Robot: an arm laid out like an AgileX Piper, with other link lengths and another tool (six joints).
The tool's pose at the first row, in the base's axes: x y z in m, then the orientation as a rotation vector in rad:
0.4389 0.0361 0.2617 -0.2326 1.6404 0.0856
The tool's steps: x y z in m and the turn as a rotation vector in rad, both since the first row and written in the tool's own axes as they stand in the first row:
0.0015 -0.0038 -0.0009 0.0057 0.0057 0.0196
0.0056 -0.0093 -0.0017 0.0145 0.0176 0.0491
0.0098 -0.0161 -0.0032 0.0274 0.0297 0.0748
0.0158 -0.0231 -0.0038 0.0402 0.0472 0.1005
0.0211 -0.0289 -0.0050 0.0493 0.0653 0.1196
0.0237 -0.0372 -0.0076 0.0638 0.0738 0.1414
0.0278 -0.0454 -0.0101 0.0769 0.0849 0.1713
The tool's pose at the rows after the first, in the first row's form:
0.4387 0.0321 0.2606 -0.2126 1.6486 0.0952
0.4387 0.0261 0.2571 -0.1825 1.6640 0.1092
0.4384 0.0188 0.2536 -0.1522 1.6789 0.1169
0.4388 0.0112 0.2483 -0.1222 1.6990 0.1242
0.4385 0.0048 0.2436 -0.1004 1.7188 0.1294
0.4374 -0.0040 0.2419 -0.0715 1.7291 0.1332
0.4364 -0.0129 0.2388 -0.0369 1.7424 0.1441

